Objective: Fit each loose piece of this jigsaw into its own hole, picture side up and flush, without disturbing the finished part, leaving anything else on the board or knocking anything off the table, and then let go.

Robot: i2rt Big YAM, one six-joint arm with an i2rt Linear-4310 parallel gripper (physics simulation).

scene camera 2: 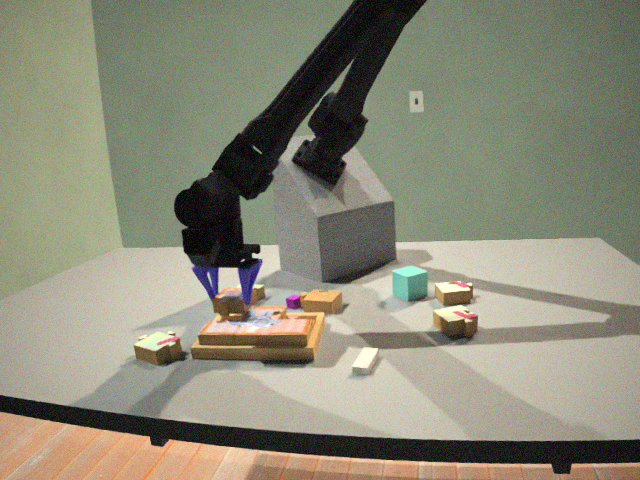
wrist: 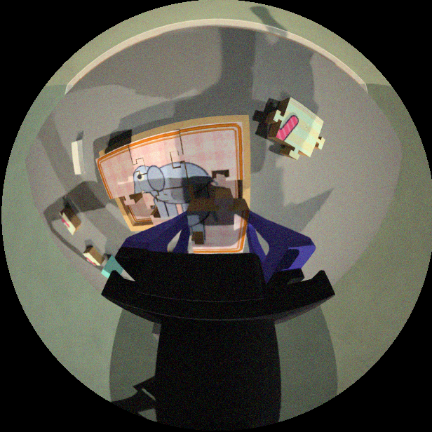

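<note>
My gripper [scene camera 2: 230, 303] [wrist: 217, 214] is shut on a jigsaw corner piece [scene camera 2: 227, 305] [wrist: 227, 232] with brown sides, its pink, orange-bordered picture face up. The piece is over the far-left corner of the board [scene camera 2: 253, 352] [wrist: 246, 165]; whether it touches is unclear. The finished part [scene camera 2: 284, 326] [wrist: 212, 142] shows a blue elephant on pink check. In the wrist view an open hole [wrist: 142, 206] shows at the board's lower left; the held piece hides much of the area under it. A brown piece [scene camera 2: 322, 301] lies behind the board, with no picture visible on top.
Pale green pieces with magenta marks lie left of the board [scene camera 2: 157, 348] [wrist: 302, 130], behind the gripper [scene camera 2: 257, 292] and at the right [scene camera 2: 454, 321] [scene camera 2: 453, 293]. A cyan cube [scene camera 2: 409, 283], purple cube [scene camera 2: 293, 301] and white block [scene camera 2: 365, 360] [wrist: 77, 156] also stand around.
</note>
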